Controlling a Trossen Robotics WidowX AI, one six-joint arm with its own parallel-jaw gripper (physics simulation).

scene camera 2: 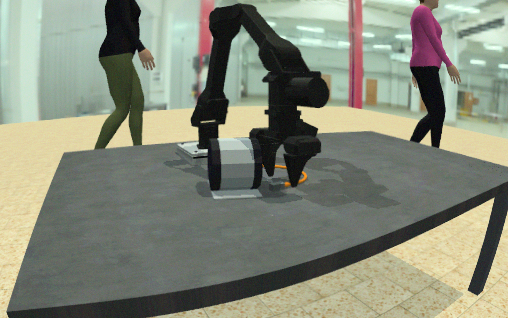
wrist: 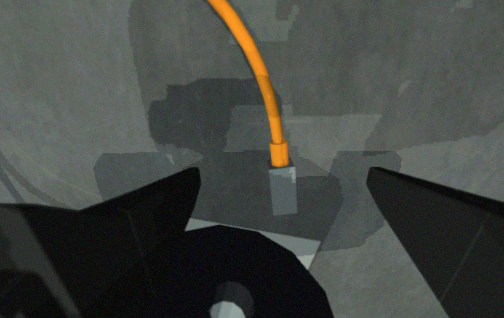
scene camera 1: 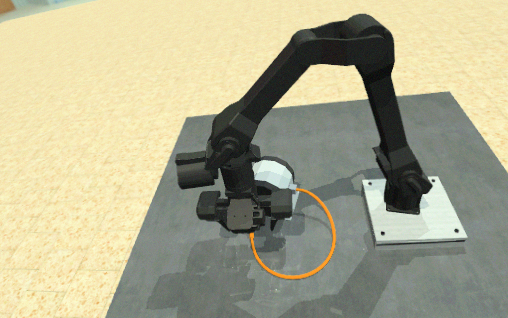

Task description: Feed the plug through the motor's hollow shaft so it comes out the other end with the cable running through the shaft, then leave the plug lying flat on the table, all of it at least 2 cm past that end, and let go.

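Places are measured from the arm's base along level axes (x ahead, y left, z up), in metres.
Pixels of known places: gripper, fingertip midpoint: (scene camera 2: 281, 181) (wrist: 282, 175); arm's base, link origin: (scene camera 1: 402, 201).
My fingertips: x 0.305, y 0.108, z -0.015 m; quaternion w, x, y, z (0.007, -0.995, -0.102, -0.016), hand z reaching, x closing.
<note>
Ahead of a thing's pixels: the offset from my fingertips to its middle. "spot": to the spot under its first point.
The motor {dy -0.097, dx -0.021, dz +0.035 m} (scene camera 1: 274, 172) (scene camera 2: 235, 165) (wrist: 285, 280) is a light grey drum with black end faces on a pale foot plate {dy -0.097, dx -0.018, dz -0.014 m} (scene camera 2: 235, 194). The wrist view shows the opening of its hollow shaft {spot: dy -0.058, dx -0.016, dz +0.026 m} (wrist: 232, 292) low in the frame. The grey plug {dy -0.011, dx +0.004, dz -0.009 m} (scene camera 2: 276, 185) (wrist: 283, 192) lies on the table in front of that end face, outside the shaft; the gripper hides it in scene camera 1. The orange cable (scene camera 1: 334, 235) (scene camera 2: 305, 177) (wrist: 255, 57) loops from the plug to a small block on the motor's side. My gripper (scene camera 2: 282, 180) (wrist: 282, 175) is open, its fingertips low and on either side of the plug, apart from it.
The arm's white base plate (scene camera 1: 450, 220) (scene camera 2: 186, 150) is at the right in scene camera 1. The motor's end face stands close to the left finger in the wrist view. The table's edge (scene camera 2: 300, 265) runs along the front in scene camera 2.
</note>
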